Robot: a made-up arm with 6 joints.
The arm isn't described. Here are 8 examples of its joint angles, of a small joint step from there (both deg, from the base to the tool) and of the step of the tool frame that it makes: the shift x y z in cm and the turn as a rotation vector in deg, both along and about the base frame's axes.
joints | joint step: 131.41 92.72 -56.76 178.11 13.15 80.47 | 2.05 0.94 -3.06 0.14 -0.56 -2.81
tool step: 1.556 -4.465 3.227 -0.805 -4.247 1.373
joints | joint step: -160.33 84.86 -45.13 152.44 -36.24 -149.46 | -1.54 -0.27 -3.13 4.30 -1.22 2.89
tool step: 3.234 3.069 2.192 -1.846 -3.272 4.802
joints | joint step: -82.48 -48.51 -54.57 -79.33 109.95 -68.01 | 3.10 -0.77 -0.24 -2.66 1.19 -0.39
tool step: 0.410 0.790 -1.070 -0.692 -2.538 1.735
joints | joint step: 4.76 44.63 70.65 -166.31 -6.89 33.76 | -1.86 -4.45 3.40 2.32 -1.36 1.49
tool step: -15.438 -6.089 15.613 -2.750 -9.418 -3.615
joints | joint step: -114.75 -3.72 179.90 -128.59 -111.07 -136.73 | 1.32 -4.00 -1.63 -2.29 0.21 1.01
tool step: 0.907 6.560 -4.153 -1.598 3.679 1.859
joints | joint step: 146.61 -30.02 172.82 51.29 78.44 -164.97 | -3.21 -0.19 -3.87 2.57 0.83 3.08
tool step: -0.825 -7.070 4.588 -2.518 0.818 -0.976
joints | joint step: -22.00 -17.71 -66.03 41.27 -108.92 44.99 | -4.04 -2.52 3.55 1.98 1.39 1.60
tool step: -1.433 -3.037 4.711 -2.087 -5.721 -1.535
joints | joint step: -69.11 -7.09 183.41 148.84 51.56 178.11 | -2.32 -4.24 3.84 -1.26 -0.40 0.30
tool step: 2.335 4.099 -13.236 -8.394 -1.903 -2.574
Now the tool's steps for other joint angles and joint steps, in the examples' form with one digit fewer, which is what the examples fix.
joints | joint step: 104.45 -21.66 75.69 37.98 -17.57 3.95 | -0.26 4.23 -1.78 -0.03 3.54 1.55
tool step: -4.86 15.88 5.62 -2.78 -3.18 -1.91
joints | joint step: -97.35 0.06 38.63 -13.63 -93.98 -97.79 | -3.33 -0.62 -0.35 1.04 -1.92 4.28
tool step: -4.21 2.32 -0.08 1.16 3.25 -0.17
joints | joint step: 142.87 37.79 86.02 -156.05 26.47 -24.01 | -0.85 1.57 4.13 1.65 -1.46 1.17
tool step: 2.43 0.67 0.69 4.28 1.34 -2.21
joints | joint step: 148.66 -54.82 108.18 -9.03 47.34 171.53 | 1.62 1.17 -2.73 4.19 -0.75 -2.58
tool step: 1.07 3.90 8.43 -3.67 -2.96 -1.03
